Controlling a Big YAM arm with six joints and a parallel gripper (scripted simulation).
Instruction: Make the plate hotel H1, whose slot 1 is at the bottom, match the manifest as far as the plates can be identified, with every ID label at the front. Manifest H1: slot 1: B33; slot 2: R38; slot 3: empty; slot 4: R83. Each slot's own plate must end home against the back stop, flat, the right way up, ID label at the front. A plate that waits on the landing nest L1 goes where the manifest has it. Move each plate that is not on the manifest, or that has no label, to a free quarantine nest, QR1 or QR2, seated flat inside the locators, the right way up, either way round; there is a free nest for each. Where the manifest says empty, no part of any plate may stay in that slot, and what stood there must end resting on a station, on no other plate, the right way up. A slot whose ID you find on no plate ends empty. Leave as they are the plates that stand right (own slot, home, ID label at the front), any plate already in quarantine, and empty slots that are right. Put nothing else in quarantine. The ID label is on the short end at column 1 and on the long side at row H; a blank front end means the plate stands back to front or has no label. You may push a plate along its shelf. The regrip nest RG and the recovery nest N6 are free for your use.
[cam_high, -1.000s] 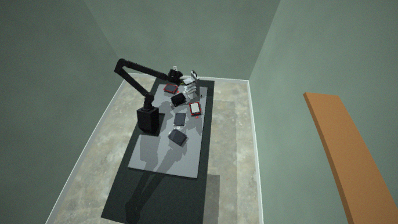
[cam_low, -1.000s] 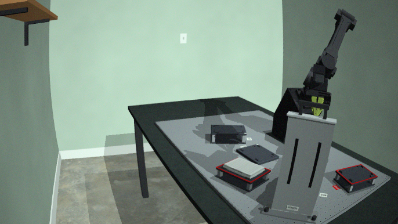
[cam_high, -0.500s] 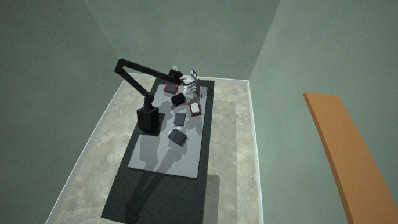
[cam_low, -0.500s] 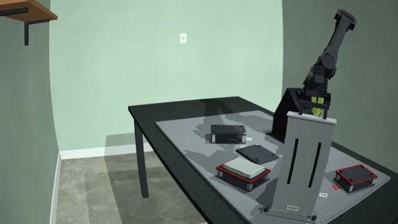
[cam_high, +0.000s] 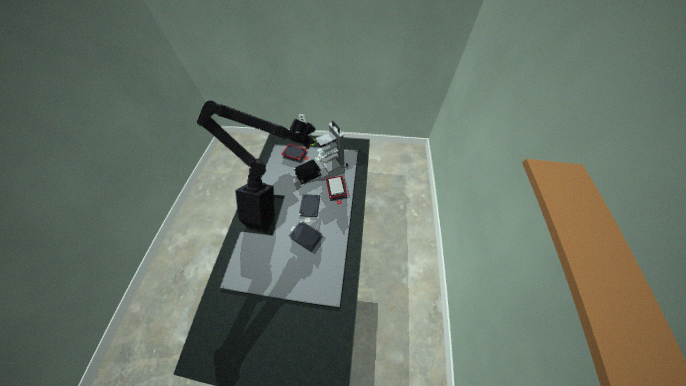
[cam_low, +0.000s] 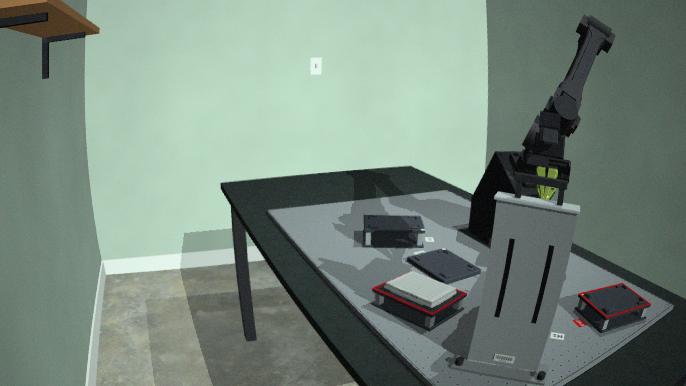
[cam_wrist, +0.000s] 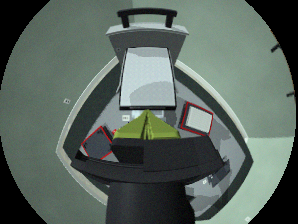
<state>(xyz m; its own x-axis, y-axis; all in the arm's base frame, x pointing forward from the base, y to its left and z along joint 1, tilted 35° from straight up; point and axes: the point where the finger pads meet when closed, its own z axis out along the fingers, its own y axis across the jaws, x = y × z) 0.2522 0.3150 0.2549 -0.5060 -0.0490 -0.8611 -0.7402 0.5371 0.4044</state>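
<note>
The plate is 100 mm below my hand, 50 mm to the left of it and 50 mm ahead of it. Also, from my hand: N6 label: 430 mm to the right, 260 mm below, 60 mm ahead; plate hotel H1: 110 mm to the left, 100 mm below, 100 mm ahead.
</note>
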